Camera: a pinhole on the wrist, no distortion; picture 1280 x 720 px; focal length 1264.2 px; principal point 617.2 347.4 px. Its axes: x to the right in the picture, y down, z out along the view. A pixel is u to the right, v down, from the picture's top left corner.
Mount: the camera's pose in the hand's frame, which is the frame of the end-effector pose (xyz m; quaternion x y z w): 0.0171 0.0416 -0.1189 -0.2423 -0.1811 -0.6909 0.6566
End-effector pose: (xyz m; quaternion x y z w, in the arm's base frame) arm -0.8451 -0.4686 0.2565 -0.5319 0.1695 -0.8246 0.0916
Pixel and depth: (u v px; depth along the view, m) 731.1 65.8 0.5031
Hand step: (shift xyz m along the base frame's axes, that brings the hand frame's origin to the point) 0.3065 -0.3202 -0.0292
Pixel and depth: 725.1 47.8 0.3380
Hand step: 0.1691 -0.2224 -0.0396
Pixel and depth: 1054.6 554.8 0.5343
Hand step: 0.3101 -0.3001 0.2155
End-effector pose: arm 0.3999 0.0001 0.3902 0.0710 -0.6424 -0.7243 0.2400
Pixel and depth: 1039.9 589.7 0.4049
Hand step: -0.1915 0.1881 0.2234
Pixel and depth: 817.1 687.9 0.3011
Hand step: -0.1284 0.0682 0.2124
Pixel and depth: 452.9 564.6 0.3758
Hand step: -0.0934 0.0703 0.3304
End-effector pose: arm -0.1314 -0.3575 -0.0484 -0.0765 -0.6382 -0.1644 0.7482
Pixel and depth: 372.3 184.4 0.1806
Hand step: 0.0521 0.1646 0.0303
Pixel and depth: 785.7 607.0 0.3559
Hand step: -0.0956 0.2313 0.1737
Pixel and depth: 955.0 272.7 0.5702
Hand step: -0.3176 0.3635 0.1341
